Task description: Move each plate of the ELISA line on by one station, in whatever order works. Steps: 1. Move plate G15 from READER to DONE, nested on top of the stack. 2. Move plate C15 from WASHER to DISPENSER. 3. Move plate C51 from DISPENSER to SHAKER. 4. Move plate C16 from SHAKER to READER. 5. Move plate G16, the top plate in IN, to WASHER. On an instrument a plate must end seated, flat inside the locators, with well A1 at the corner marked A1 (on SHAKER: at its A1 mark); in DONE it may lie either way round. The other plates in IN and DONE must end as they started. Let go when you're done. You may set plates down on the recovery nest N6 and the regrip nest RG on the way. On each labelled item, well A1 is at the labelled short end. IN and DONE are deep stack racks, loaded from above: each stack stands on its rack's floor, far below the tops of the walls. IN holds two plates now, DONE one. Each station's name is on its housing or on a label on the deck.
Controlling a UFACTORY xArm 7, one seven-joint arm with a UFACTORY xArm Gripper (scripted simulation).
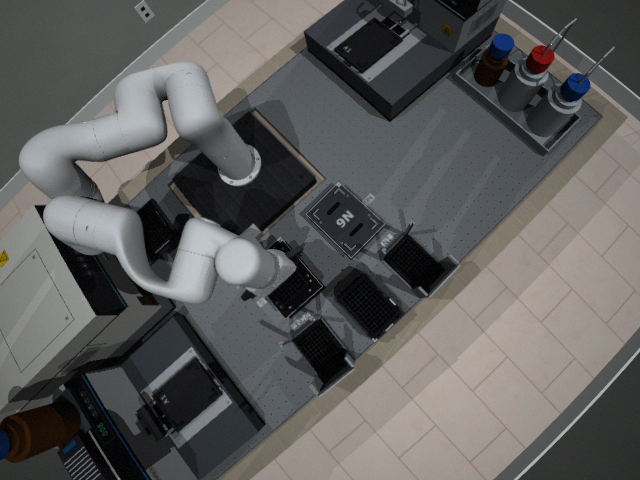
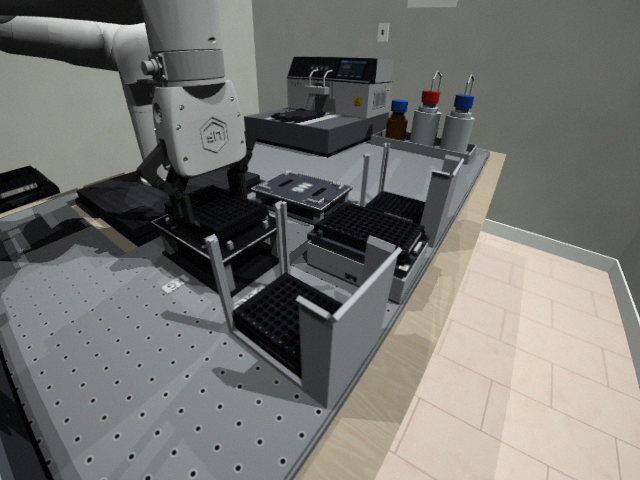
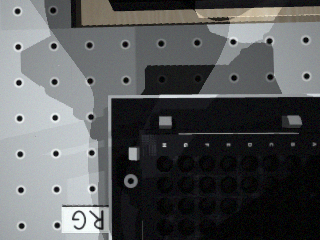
My gripper shows in image 1 and in image 2; in image 3 it is out of frame. The same spot on my gripper: (image 1: 294, 254) is (image 2: 244, 131).
